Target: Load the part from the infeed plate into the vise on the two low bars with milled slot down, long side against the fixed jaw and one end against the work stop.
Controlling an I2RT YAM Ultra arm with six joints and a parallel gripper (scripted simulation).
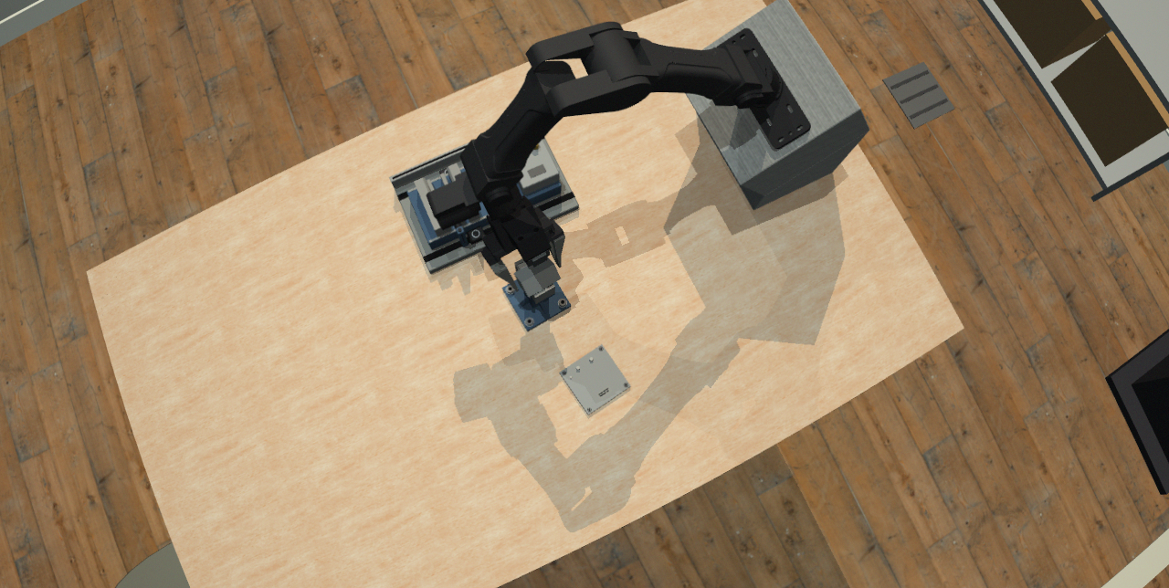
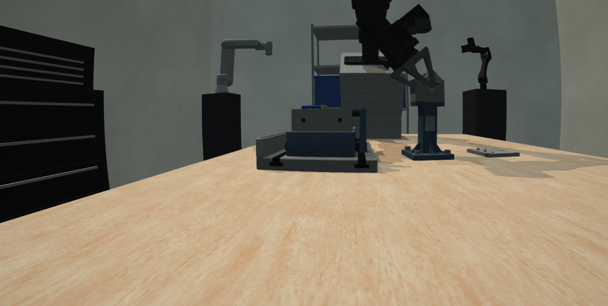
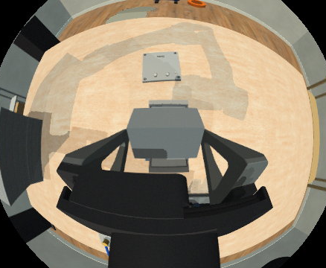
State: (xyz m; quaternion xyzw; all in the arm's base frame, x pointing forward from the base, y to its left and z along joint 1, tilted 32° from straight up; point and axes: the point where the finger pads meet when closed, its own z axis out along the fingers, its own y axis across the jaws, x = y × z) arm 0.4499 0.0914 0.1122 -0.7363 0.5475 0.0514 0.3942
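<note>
Right now my hand is 10 mm to the right of the part. The rest, counted from my hand: work stop rod (80 mm ahead, 160 mm to the right, 60 mm below); then air cylinder (80 mm behind, 210 mm to the right, 70 mm below); then infeed plate (30 mm behind, 180 mm to the left, 150 mm below).
</note>
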